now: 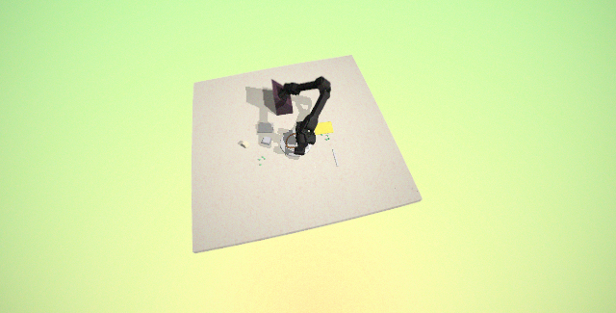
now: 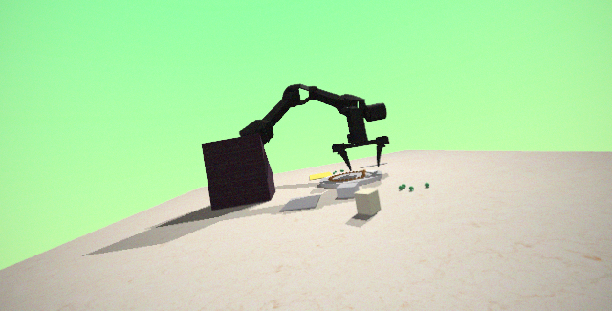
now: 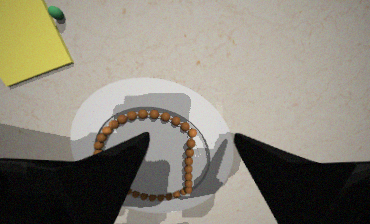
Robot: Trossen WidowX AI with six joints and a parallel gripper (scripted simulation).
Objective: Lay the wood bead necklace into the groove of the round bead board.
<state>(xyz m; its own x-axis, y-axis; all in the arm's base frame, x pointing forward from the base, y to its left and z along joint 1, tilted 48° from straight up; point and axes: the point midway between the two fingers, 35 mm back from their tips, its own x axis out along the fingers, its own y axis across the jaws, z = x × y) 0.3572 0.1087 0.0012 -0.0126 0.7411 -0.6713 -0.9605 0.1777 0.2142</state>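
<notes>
Now: the round white bead board 6 cm behind my gripper tip, 3 cm to the right of it and 1 cm below it. Also, from my gripper tip: thin white strip (19 cm to the left, 9 cm ahead, 2 cm below); yellow card (16 cm to the left, 14 cm behind, 2 cm below); grey flat plate (21 cm to the right, 21 cm behind, 2 cm below).
</notes>
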